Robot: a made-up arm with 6 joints. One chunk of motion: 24 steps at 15 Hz.
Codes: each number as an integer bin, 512 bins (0 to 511) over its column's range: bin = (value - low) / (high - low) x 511, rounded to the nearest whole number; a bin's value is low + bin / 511 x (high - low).
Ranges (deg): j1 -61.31..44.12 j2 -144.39..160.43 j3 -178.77..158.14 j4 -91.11..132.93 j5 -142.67..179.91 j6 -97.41..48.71
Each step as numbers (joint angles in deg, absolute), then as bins.
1 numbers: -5.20 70.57 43.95 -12.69 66.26 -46.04
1 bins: 272 360 338 179 331 180
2 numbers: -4.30 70.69 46.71 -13.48 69.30 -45.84
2 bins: 276 361 342 177 336 180
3 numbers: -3.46 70.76 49.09 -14.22 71.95 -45.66
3 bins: 280 361 346 175 340 181
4 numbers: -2.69 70.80 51.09 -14.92 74.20 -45.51
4 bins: 284 361 349 174 344 182
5 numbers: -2.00 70.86 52.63 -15.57 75.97 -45.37
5 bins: 287 361 351 172 346 182
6 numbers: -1.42 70.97 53.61 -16.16 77.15 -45.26
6 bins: 290 361 352 171 348 182
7 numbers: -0.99 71.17 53.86 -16.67 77.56 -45.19
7 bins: 292 361 353 170 349 183
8 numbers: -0.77 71.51 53.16 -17.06 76.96 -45.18
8 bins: 293 362 352 169 348 183
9 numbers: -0.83 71.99 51.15 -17.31 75.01 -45.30
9 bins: 293 363 349 168 345 182
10 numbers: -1.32 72.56 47.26 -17.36 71.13 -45.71
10 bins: 291 364 343 168 339 181
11 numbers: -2.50 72.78 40.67 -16.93 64.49 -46.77
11 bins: 285 364 333 169 328 177
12 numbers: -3.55 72.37 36.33 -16.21 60.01 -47.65
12 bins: 280 363 326 171 321 174
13 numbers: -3.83 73.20 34.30 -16.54 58.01 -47.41
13 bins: 279 365 323 170 318 175
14 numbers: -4.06 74.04 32.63 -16.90 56.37 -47.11
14 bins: 277 366 321 169 315 176
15 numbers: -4.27 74.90 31.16 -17.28 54.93 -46.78
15 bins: 276 368 318 168 313 177
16 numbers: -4.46 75.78 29.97 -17.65 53.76 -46.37
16 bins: 276 369 317 168 311 178
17 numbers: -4.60 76.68 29.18 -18.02 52.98 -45.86
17 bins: 275 371 315 167 310 180
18 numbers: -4.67 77.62 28.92 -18.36 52.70 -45.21
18 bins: 275 372 315 166 309 183
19 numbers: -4.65 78.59 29.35 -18.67 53.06 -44.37
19 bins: 275 374 316 165 310 185
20 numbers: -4.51 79.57 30.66 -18.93 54.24 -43.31
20 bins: 275 375 318 165 312 189
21 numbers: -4.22 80.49 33.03 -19.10 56.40 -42.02
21 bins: 277 377 321 164 315 194
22 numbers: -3.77 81.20 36.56 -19.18 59.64 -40.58
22 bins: 279 378 327 164 320 199
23 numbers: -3.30 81.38 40.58 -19.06 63.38 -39.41
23 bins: 281 378 333 164 326 203
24 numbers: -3.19 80.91 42.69 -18.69 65.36 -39.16
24 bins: 282 378 336 165 330 204
